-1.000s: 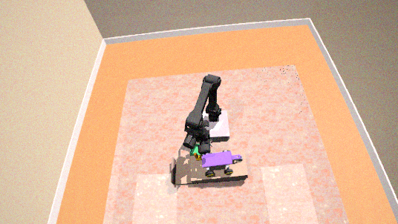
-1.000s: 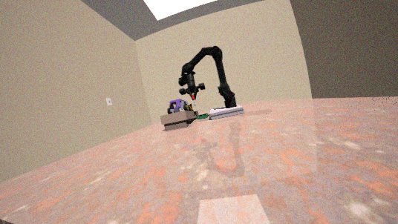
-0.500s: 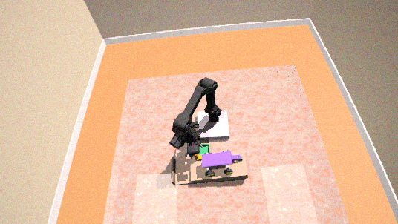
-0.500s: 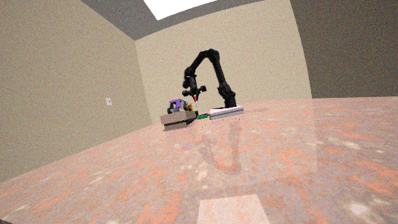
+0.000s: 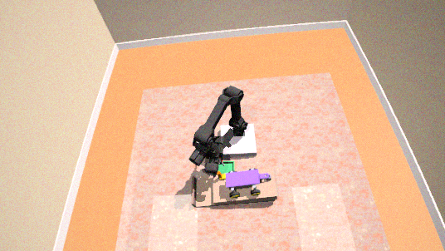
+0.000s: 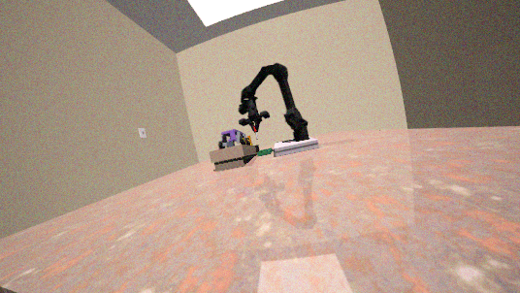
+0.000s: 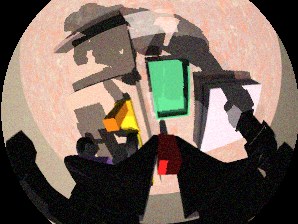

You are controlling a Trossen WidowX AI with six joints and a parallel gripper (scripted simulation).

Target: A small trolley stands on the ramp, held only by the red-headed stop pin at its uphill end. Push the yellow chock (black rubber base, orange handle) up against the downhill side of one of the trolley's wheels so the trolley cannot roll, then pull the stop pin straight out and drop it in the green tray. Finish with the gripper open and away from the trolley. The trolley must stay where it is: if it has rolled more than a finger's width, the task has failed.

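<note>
Now: gripper tip right at the red-headed stop pin. Round my gripper tip: purple trolley: 110 mm ahead, 100 mm to the left, 30 mm below; green tray: 30 mm behind, 140 mm below; yellow chock: 50 mm ahead, 10 mm to the left, 50 mm below.
</note>
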